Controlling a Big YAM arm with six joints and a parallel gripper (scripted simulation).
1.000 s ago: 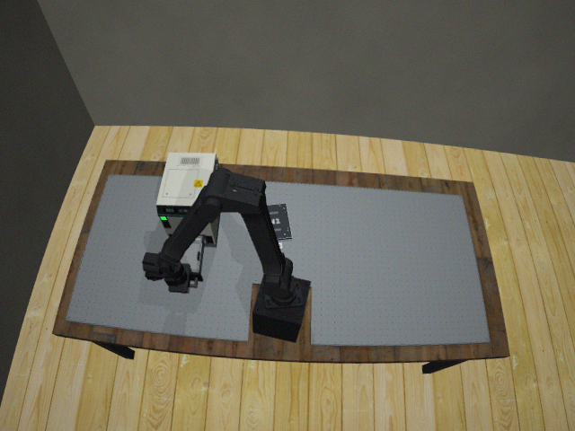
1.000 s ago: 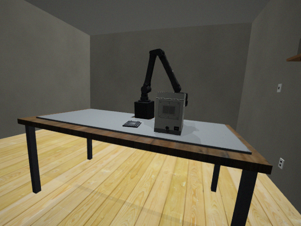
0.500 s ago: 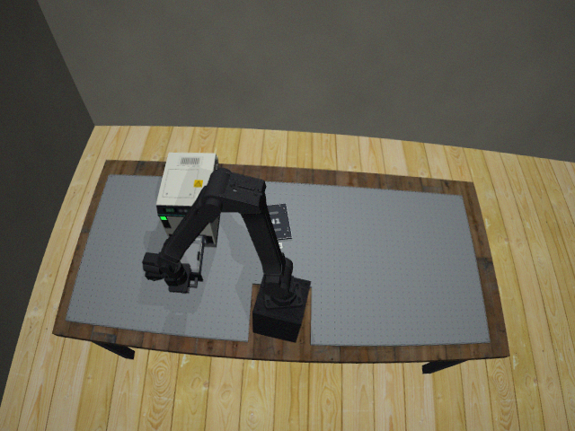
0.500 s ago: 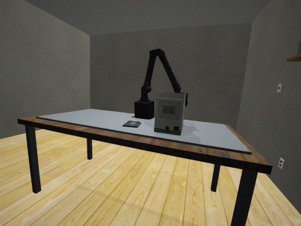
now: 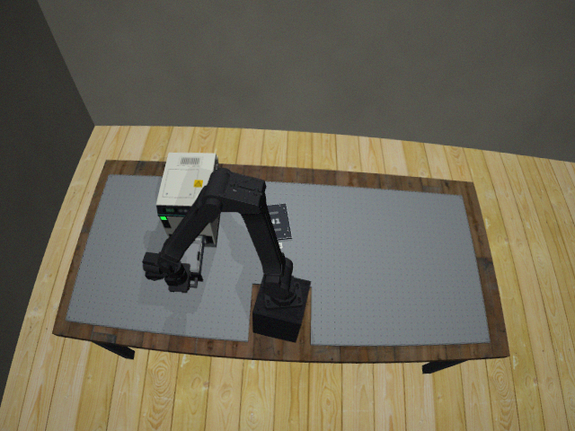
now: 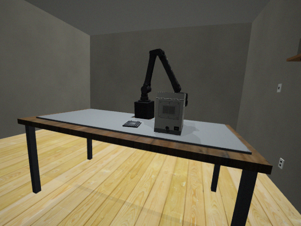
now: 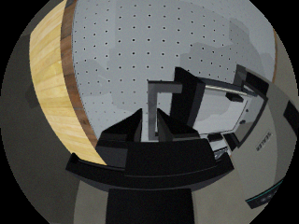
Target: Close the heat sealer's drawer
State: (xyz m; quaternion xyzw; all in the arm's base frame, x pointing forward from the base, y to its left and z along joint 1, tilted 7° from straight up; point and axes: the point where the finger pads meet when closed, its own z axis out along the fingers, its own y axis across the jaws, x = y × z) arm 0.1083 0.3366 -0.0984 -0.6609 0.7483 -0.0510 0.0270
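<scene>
The sealer drawer lies 10 cm ahead of my hand, 1 cm to the right of it and 1 cm below it.
</scene>
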